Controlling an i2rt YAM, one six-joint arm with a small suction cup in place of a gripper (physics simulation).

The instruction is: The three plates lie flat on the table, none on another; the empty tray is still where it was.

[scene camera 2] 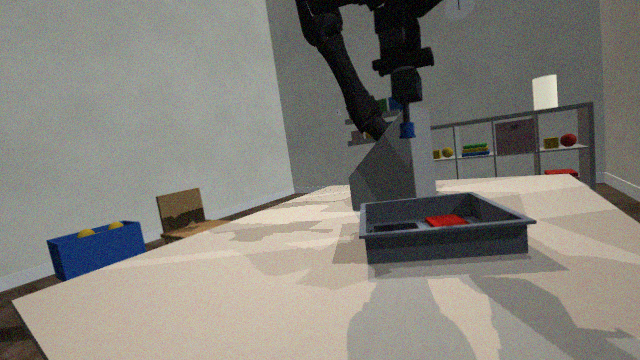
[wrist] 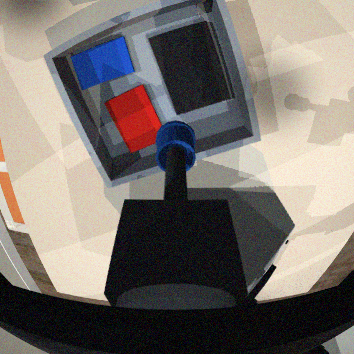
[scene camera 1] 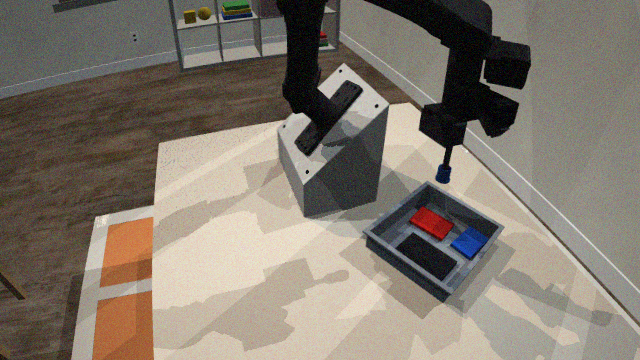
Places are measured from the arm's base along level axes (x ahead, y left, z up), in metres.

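Where they show: hand at its tool point: [scene camera 2: 407,137] [wrist: 175,138] [scene camera 1: 442,179]; arm's base at its link origin: [scene camera 2: 390,139] [scene camera 1: 329,117].
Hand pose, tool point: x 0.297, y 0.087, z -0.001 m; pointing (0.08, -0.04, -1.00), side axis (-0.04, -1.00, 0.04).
Observation:
Each offset is from my tool point to the top centre of the thing. Level surfaces: height alone.
The grey tray @(0.012 m ahead, 0.021 m left, 0.137 m down) [scene camera 1: 407,269] [scene camera 2: 450,246] [wrist: 78,122] stands on the table. Three plates lie flat inside it, apart from each other: a red plate @(0.037 m back, 0.055 m left, 0.175 m down) [scene camera 1: 431,223] [scene camera 2: 446,220] [wrist: 133,118], a blue plate @(0.056 m ahead, 0.098 m left, 0.175 m down) [scene camera 1: 469,242] [wrist: 103,62] and a larger black plate @(0.038 m ahead, 0.030 m right, 0.175 m down) [scene camera 1: 426,256] [scene camera 2: 396,227] [wrist: 192,66]. The blue plate does not show in scene camera 2, behind the tray wall. My suction gripper [scene camera 1: 443,181] [scene camera 2: 408,137] [wrist: 175,131] carries nothing on its blue cup and hangs above the tray's side nearest the arm base, close to the red plate's side of the tray.
The arm's grey wedge-shaped base [scene camera 1: 345,165] [scene camera 2: 387,175] stands on the table @(0.187 m down) [scene camera 1: 215,250] [scene camera 2: 225,300] beside the tray. A wall runs along the table's right side in scene camera 1. A shelf unit [scene camera 1: 220,42] [scene camera 2: 592,145], a blue box [scene camera 2: 100,250] and a chair [scene camera 2: 181,210] stand beyond the table.

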